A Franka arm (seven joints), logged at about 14 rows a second.
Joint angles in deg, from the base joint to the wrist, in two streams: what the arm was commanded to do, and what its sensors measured. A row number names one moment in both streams.
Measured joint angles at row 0: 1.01 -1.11 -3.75 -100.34 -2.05 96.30 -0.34
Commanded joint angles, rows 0 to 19: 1.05 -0.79 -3.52 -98.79 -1.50 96.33 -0.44; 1.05 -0.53 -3.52 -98.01 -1.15 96.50 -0.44; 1.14 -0.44 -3.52 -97.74 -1.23 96.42 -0.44; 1.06 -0.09 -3.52 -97.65 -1.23 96.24 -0.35; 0.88 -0.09 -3.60 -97.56 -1.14 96.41 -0.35; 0.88 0.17 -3.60 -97.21 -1.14 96.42 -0.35; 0.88 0.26 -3.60 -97.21 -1.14 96.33 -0.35; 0.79 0.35 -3.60 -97.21 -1.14 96.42 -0.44; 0.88 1.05 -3.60 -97.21 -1.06 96.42 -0.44; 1.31 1.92 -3.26 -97.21 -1.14 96.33 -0.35; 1.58 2.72 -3.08 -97.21 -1.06 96.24 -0.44; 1.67 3.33 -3.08 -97.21 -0.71 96.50 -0.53; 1.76 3.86 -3.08 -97.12 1.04 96.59 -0.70; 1.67 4.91 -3.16 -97.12 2.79 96.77 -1.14; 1.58 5.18 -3.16 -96.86 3.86 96.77 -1.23; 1.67 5.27 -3.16 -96.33 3.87 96.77 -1.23; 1.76 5.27 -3.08 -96.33 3.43 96.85 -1.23; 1.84 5.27 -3.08 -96.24 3.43 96.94 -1.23; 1.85 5.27 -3.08 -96.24 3.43 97.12 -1.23; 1.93 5.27 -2.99 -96.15 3.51 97.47 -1.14
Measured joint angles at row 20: 1.74 5.02 -3.04 -97.35 2.58 97.36 -0.44
